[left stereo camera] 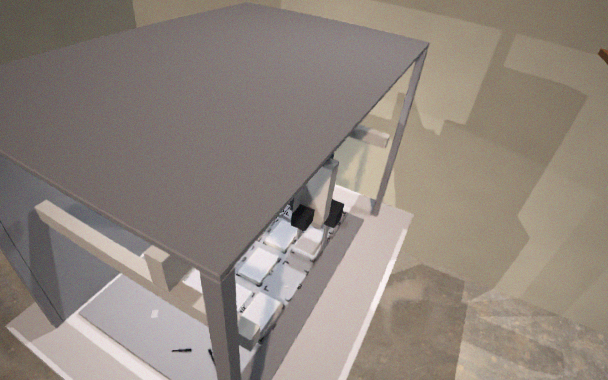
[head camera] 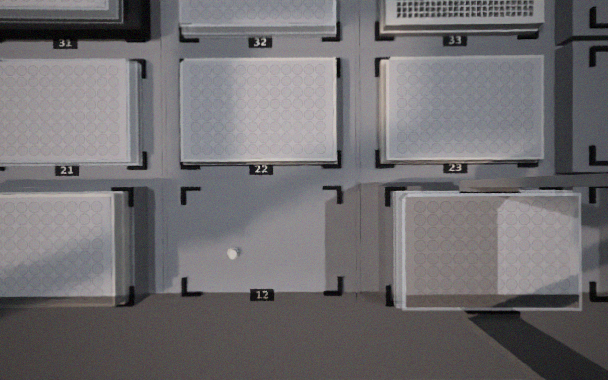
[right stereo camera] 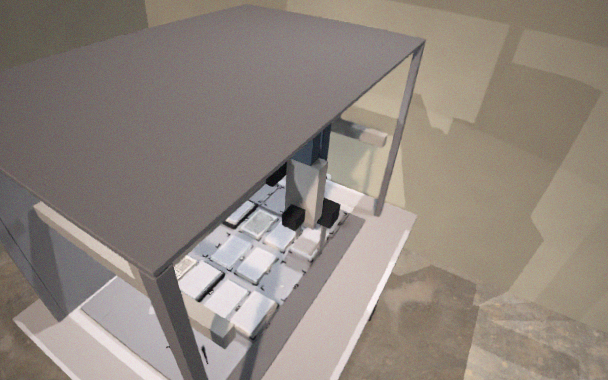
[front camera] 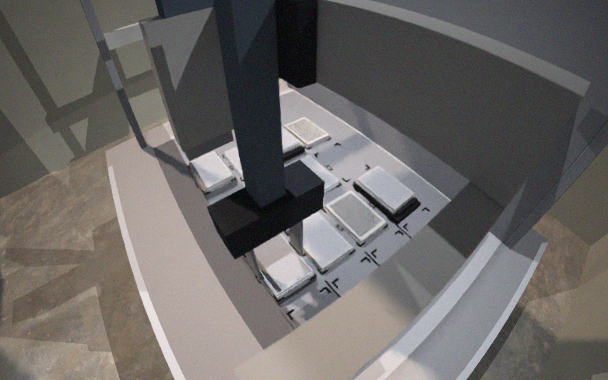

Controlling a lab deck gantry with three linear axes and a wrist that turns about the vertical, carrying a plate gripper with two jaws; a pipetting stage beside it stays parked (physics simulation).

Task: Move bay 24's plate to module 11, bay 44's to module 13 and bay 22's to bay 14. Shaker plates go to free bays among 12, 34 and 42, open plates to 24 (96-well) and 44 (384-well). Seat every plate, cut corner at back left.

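Pixels of known places: gripper, fingertip midpoint: (left stereo camera: 310, 241) (head camera: 484, 249) (right stereo camera: 309, 241) (front camera: 276, 261); robot's base, origin of the base link: (left stereo camera: 260, 343) (right stereo camera: 253, 342) (front camera: 191, 171).
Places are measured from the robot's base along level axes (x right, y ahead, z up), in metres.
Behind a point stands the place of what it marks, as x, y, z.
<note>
My gripper (front camera: 280, 264) @(-0.042, 0.394, 0.034) (head camera: 492, 251) @(-0.042, 0.394, 0.034) is down at module 13 (head camera: 388, 295) @(-0.004, 0.329, 0.022), its jaws against the front and back sides of a lidded plate with round wells (front camera: 287, 275) @(-0.039, 0.435, 0.041) (head camera: 450, 250) @(-0.043, 0.366, 0.041) (right stereo camera: 304, 245) @(-0.045, 0.365, 0.041). The plate looks level and lined up over the module; whether it is fully down and where its cut corner lies cannot be told. Bay 22's plate (head camera: 257, 110) @(-0.149, 0.228, 0.014) (right stereo camera: 256, 265) @(-0.146, 0.221, 0.014) sits in its bay. A plate (head camera: 50, 250) @(-0.043, 0.080, 0.033) (right stereo camera: 255, 312) @(-0.038, 0.065, 0.033) sits on module 11. Bay 12 (head camera: 290, 240) @(-0.043, 0.252, 0.000) holds no plate. Only the left edges of bays 14 and 24 show in the head view.
Plates stand at bay 21 (head camera: 65, 110) @(-0.150, 0.075, 0.014), bay 23 (head camera: 465, 107) @(-0.150, 0.392, 0.014) and bay 32 (head camera: 257, 12) @(-0.227, 0.228, 0.014), close behind the front row. An open-topped item (head camera: 465, 22) @(-0.217, 0.393, 0.014) is at bay 33. A small white knob (head camera: 233, 253) @(-0.033, 0.205, 0.004) stands in bay 12. Dark tools (left stereo camera: 181, 350) @(-0.171, -0.131, 0.004) lie at the deck's left.
</note>
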